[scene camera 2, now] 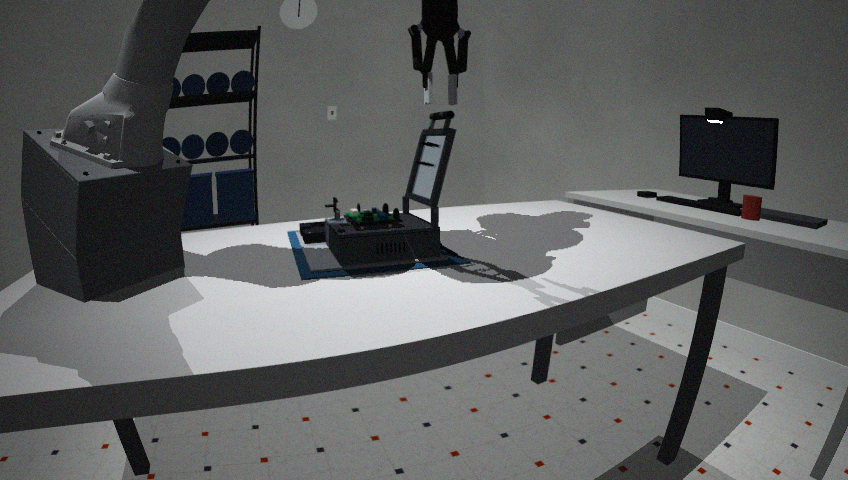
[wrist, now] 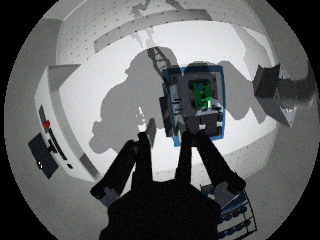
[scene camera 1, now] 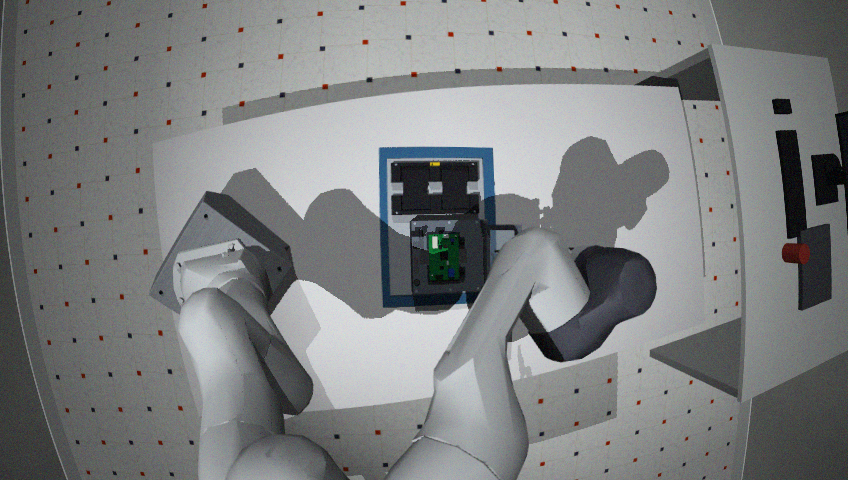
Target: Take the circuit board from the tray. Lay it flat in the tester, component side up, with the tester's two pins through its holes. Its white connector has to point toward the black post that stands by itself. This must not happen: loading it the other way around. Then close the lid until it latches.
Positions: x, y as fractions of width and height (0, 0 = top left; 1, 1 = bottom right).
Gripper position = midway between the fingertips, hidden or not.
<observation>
I see my gripper (scene camera 2: 0.52, 0.22), a green circuit board (scene camera 1: 0.52, 0.52) and a see-through lid (scene camera 2: 0.50, 0.37).
My gripper shows as well in the wrist view (wrist: 0.52, 0.51). The see-through lid is seen too in the wrist view (wrist: 0.54, 0.38).
</observation>
